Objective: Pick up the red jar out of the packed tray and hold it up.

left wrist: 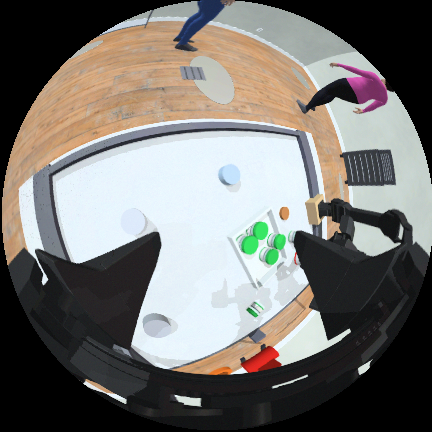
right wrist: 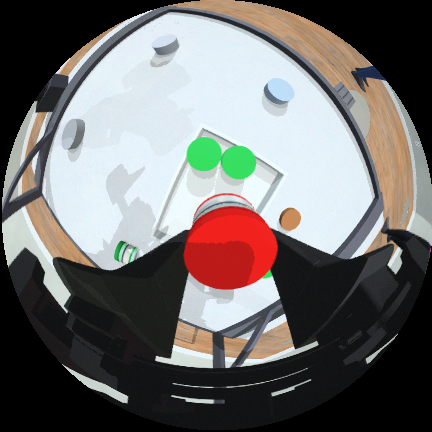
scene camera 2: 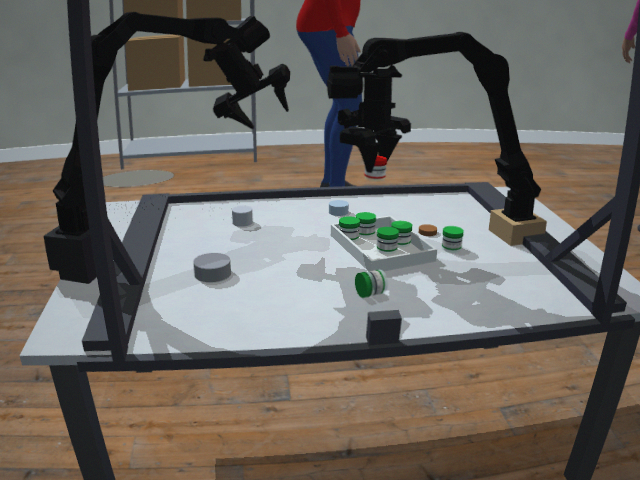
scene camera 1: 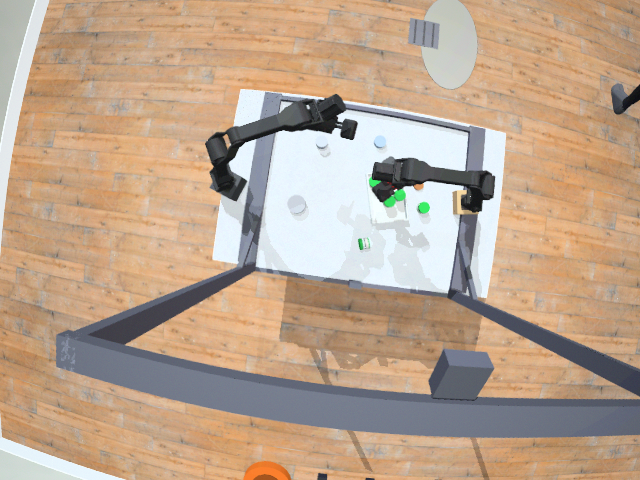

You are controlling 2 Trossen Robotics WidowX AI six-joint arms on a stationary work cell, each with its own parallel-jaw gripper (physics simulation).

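Seen in the pictures: left gripper, fingertip midpoint: (left wrist: 229, 238) (scene camera 2: 270, 119) (scene camera 1: 341, 129); right gripper, fingertip midpoint: (right wrist: 227, 235) (scene camera 2: 375, 169) (scene camera 1: 392, 184); left arm's base, origin of the base link: (scene camera 2: 75, 228) (scene camera 1: 225, 182); right arm's base, origin of the base link: (left wrist: 320, 208) (scene camera 2: 518, 215) (scene camera 1: 468, 202).
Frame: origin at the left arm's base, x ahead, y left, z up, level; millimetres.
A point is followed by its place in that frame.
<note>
The red jar (scene camera 2: 378, 169) {x 582, y 266, z 82 mm} (right wrist: 230, 247) {x 567, y 289, z 101 mm} is held in the air, well above the tray; a sliver of its red edge shows in the left wrist view. My right gripper (scene camera 2: 379, 164) {x 574, y 286, z 76 mm} (right wrist: 227, 235) {x 574, y 286, z 76 mm} is shut on it, one finger on each side, lid facing the wrist camera. The white tray (scene camera 1: 390, 223) {x 655, y 180, z -67 mm} (scene camera 2: 398, 258) {x 643, y 170, z -73 mm} (right wrist: 270, 187) {x 617, y 363, z -87 mm} stands on the table below, holding several upright green-lidded jars (scene camera 2: 387, 239) {x 612, y 225, z -57 mm} (left wrist: 260, 231) {x 546, y 324, z -47 mm} (right wrist: 204, 154) {x 521, y 291, z -47 mm}. My left gripper (scene camera 2: 269, 118) {x 322, y 350, z 159 mm} (left wrist: 229, 238) {x 322, y 350, z 159 mm} is open and empty, high over the far left part of the table.
A green-lidded jar (scene camera 1: 423, 207) {x 747, y 296, z -51 mm} (scene camera 2: 452, 238) {x 750, y 275, z -62 mm} stands right of the tray; another (scene camera 1: 363, 243) {x 597, y 47, z -51 mm} (scene camera 2: 370, 283) {x 606, y 26, z -61 mm} lies on its side in front. A brown disc (scene camera 2: 427, 229) {x 692, y 368, z -84 mm}, a light blue disc (scene camera 2: 338, 208) {x 467, y 434, z -76 mm} and two grey cylinders (scene camera 2: 241, 215) {x 256, y 313, z -67 mm} (scene camera 2: 212, 267) {x 297, y 30, z -66 mm} stand on the table. A frame surrounds the work area.
</note>
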